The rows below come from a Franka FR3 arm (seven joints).
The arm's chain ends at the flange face. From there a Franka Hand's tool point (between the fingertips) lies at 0.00 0.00 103.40 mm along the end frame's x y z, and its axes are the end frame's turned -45 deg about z.
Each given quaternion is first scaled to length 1.
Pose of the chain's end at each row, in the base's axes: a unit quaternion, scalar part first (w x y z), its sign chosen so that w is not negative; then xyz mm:
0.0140, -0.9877, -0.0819, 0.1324, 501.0, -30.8, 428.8
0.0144, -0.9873, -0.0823, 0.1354, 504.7, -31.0, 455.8
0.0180, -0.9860, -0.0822, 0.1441, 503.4, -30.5, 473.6
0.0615, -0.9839, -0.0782, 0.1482, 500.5, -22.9, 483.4
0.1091, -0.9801, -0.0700, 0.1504, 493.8, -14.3, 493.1
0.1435, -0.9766, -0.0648, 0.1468, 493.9, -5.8, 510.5
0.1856, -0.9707, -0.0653, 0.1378, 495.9, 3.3, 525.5
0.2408, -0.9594, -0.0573, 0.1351, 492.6, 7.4, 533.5
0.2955, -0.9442, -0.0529, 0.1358, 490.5, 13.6, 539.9
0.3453, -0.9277, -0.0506, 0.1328, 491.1, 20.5, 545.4
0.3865, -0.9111, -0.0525, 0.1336, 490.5, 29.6, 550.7
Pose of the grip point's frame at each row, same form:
0.0636, -0.8812, -0.4536, 0.1170, 473.7, -30.2, 329.1
0.0651, -0.8806, -0.4538, 0.1196, 476.8, -30.4, 356.2
0.0718, -0.8795, -0.4533, 0.1262, 473.7, -29.3, 374.6
0.1135, -0.8791, -0.4488, 0.1134, 469.3, -12.8, 385.3
0.1583, -0.8787, -0.4397, 0.0972, 461.7, 5.6, 396.8
0.1887, -0.8774, -0.4336, 0.0807, 462.3, 21.2, 415.8
0.2242, -0.8718, -0.4318, 0.0563, 465.7, 38.7, 433.2
0.2742, -0.8645, -0.4201, 0.0327, 462.9, 53.6, 445.9
0.3250, -0.8521, -0.4102, 0.0124, 460.8, 69.8, 458.4
0.3698, -0.8377, -0.4018, -0.0094, 462.0, 85.4, 470.3
0.4082, -0.8216, -0.3971, -0.0245, 461.1, 101.0, 481.9

